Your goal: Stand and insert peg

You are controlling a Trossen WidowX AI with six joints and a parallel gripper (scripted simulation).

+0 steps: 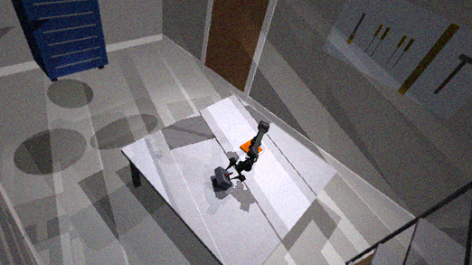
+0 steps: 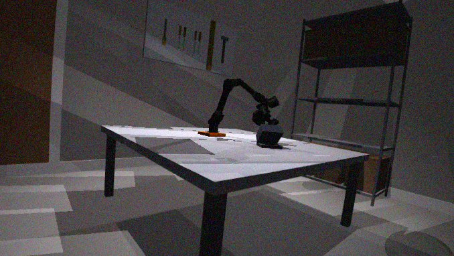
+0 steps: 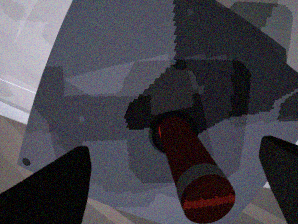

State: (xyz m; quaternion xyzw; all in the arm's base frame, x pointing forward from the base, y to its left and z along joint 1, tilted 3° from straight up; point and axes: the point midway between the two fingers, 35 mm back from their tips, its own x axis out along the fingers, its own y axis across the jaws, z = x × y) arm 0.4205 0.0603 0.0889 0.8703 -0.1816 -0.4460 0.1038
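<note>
Now: the red peg 10 mm to the left of my gripper tip, 10 mm behind it and 10 mm above it. Also, from my gripper tip: sloped panel (30 mm below, 30 mm ahead, 20 mm to the right).
</note>
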